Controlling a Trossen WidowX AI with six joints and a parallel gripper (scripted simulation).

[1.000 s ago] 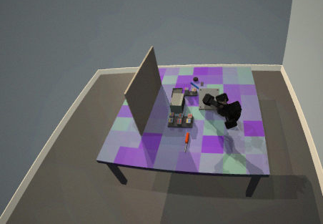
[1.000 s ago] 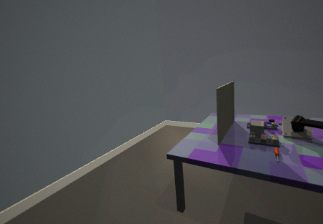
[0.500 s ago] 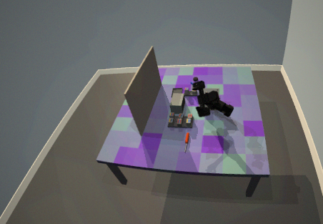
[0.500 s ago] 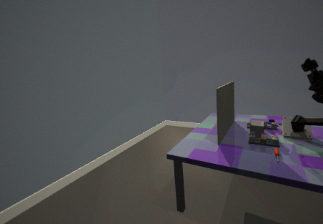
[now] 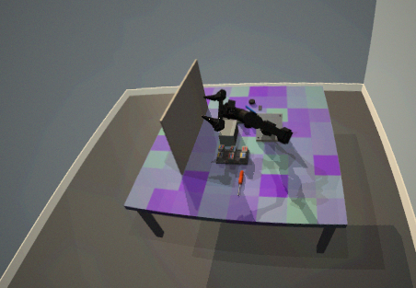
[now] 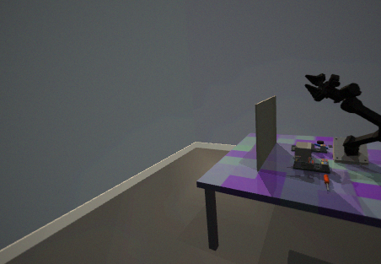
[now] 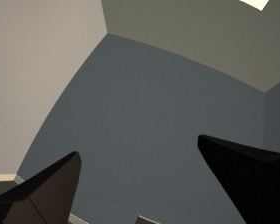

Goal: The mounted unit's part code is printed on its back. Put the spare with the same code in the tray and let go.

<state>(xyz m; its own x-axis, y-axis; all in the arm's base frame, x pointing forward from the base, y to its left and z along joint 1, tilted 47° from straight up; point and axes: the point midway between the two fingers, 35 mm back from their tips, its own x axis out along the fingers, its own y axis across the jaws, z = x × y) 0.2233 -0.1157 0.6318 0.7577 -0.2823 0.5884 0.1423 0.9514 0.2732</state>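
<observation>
Now: gripper tip 13 cm past the dark block, 18 cm to the left of it and 54 cm above it. The rest, counted from my gripper tip: beige board (21 cm ahead, 43 cm to the right, 35 cm below); mounted unit (3 cm behind, 39 cm to the right, 53 cm below).
</observation>
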